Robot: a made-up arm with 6 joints.
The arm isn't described. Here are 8 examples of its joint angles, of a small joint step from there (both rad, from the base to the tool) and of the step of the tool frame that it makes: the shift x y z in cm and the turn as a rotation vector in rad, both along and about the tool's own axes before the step.
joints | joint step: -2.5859 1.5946 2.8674 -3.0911 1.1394 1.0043 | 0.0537 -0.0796 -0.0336 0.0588 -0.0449 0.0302
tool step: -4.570 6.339 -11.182 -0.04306 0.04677 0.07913
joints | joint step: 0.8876 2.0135 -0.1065 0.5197 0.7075 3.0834 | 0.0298 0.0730 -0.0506 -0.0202 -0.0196 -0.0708
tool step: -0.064 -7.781 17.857 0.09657 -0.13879 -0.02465
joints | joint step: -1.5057 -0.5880 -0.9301 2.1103 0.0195 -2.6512 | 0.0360 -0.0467 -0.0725 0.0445 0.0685 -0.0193
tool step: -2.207 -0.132 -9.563 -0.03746 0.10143 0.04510
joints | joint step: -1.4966 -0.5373 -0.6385 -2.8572 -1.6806 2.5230 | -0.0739 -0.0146 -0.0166 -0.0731 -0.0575 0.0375
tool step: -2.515 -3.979 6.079 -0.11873 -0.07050 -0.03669
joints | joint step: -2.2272 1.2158 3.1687 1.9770 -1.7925 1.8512 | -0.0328 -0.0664 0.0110 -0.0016 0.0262 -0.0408
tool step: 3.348 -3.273 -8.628 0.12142 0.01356 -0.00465
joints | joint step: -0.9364 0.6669 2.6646 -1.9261 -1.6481 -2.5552 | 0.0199 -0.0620 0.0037 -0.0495 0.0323 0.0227
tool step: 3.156 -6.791 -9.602 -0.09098 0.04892 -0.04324
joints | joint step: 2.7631 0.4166 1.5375 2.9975 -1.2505 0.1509 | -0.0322 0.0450 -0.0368 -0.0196 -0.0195 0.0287
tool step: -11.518 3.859 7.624 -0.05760 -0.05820 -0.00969
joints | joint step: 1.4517 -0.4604 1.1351 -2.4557 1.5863 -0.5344 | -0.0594 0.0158 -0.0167 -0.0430 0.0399 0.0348
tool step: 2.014 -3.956 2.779 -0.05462 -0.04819 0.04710
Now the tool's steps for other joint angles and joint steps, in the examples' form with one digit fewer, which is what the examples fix.
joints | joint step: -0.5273 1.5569 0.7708 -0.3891 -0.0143 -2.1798 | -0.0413 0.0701 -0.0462 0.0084 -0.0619 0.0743
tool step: 6.32 -5.04 23.05 -0.0485 -0.1435 -0.0972
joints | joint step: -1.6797 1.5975 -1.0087 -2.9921 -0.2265 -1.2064 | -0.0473 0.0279 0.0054 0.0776 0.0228 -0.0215
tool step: 1.81 1.74 0.55 -0.0217 -0.0644 0.0159
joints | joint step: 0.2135 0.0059 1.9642 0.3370 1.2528 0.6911 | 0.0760 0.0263 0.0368 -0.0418 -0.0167 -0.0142
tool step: -2.81 -4.38 -3.51 0.0208 0.0855 -0.0800
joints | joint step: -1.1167 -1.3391 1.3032 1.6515 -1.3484 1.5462 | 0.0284 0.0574 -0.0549 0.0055 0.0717 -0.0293
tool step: 4.13 -3.23 19.13 -0.0784 -0.0405 -0.0554
